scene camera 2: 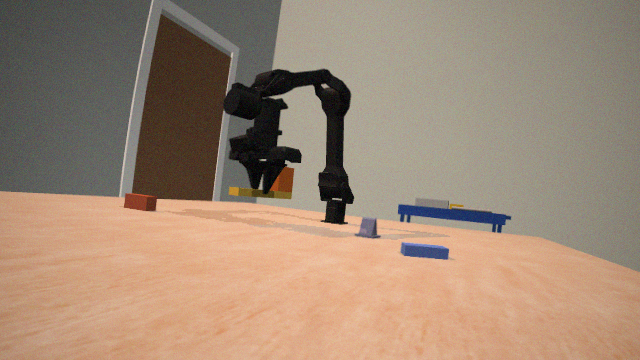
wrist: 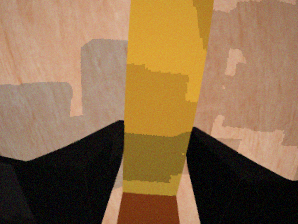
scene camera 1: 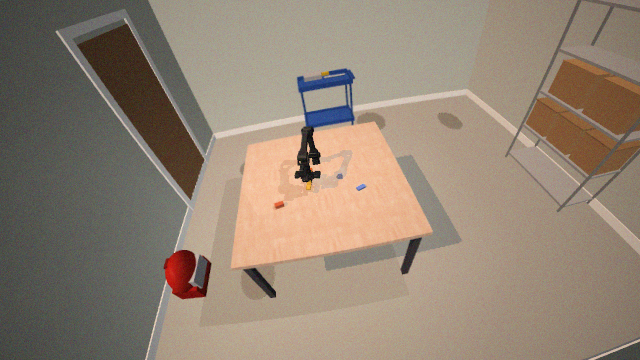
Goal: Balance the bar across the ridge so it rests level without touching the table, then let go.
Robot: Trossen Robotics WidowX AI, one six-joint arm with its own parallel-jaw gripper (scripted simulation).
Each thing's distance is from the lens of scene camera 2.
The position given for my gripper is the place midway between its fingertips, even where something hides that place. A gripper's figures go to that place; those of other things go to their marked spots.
my gripper point(scene camera 2: 259, 193): 0.73 m
bar point(scene camera 2: 282, 187): 0.75 m
